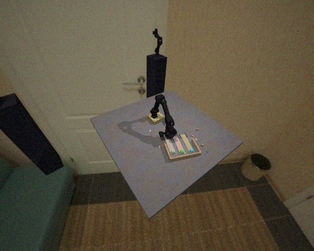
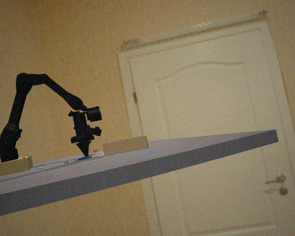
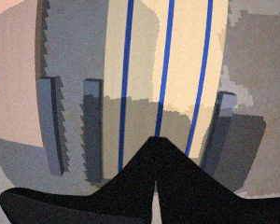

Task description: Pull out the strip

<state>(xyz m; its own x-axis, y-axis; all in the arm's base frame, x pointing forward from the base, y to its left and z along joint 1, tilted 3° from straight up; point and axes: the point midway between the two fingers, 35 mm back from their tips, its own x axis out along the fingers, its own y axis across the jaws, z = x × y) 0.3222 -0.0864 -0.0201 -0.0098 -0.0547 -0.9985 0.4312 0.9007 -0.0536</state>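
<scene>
My gripper tip is now 80 mm short of the strip and 40 mm to the left of it.
</scene>
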